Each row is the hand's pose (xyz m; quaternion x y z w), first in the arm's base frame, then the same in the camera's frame.
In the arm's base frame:
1: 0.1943 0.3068 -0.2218 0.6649 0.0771 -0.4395 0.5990
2: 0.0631 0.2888 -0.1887 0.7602 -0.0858 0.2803 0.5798
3: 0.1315 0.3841 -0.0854 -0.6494 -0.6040 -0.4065 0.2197
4: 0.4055 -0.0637 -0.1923 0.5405 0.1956 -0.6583 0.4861
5: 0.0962 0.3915 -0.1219 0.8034 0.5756 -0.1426 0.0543
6: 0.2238 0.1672 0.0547 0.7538 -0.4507 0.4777 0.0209
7: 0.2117 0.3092 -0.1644 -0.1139 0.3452 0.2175 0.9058
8: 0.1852 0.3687 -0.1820 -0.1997 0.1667 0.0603 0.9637
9: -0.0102 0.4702 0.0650 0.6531 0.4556 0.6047 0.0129
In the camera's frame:
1: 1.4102 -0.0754 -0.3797 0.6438 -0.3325 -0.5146 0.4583
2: 1.3037 0.0074 -0.4003 0.5442 -0.4368 0.1765 0.6942
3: 1.3924 0.0626 -0.2840 0.7663 0.3814 0.5006 0.1291
4: 1.2749 -0.4589 -0.2479 0.6264 -0.1817 -0.7038 0.2814
5: 1.3833 0.0787 -0.3318 0.9622 0.1920 -0.0688 0.1804
6: 1.2635 -0.1022 -0.1066 0.4247 -0.6452 0.6030 0.1993
7: 1.4097 -0.0665 -0.3203 -0.1057 0.2188 -0.2018 0.9488
8: 1.4393 -0.0139 -0.3504 -0.2291 0.0634 -0.3619 0.9014
9: 1.3259 0.2621 -0.2071 0.6545 0.2261 0.6080 0.3884

